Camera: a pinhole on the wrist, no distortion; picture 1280 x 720 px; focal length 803.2 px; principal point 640.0 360.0 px. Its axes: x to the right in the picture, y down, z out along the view. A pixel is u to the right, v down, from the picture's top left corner.
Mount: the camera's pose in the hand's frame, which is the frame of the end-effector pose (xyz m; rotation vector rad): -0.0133 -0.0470 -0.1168 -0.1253 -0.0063 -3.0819
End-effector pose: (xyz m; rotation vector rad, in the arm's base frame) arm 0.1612 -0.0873 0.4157 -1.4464 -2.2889 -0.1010
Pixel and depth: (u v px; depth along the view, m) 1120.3 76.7 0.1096
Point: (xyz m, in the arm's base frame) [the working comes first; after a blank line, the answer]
In the camera's frame: 0.0655 -0.0387 0.1096

0.1781 -0.1538 0.3915
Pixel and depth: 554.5 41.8 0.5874
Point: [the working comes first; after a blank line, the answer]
In the camera's frame: -0.0625 -0.2327 0.5874

0.1534 0.2017 -0.0026
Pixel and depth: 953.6 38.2 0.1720
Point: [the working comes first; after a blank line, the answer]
In the camera's frame: 0.0672 -0.0689 0.1720

0.1845 -0.1209 0.3308
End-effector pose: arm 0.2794 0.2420 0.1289 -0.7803 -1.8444 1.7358
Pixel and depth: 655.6 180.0 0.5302
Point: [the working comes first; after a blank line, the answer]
In the camera's frame: 0.0103 -0.1188 0.5302

-0.0089 -0.0434 0.0236
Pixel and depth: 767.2 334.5 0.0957
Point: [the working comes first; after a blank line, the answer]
In the camera's frame: 0.0152 -0.0030 0.0957

0.3049 0.2408 0.1752
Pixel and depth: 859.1 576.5 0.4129
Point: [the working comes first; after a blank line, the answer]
In the camera's frame: 0.1126 0.1113 0.4129

0.1183 -0.0408 0.2705
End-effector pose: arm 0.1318 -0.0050 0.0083 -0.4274 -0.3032 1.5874
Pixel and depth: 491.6 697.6 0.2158
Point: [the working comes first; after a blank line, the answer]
In the camera's frame: -0.0399 0.0907 0.2158

0.2074 0.0586 0.1484
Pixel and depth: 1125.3 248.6 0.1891
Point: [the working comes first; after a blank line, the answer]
In the camera's frame: 0.1143 -0.0262 0.1891

0.1222 -0.1108 0.1019
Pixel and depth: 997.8 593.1 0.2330
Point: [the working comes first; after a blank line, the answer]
In the camera's frame: 0.1038 0.0676 0.2330

0.1853 -0.0827 0.1798
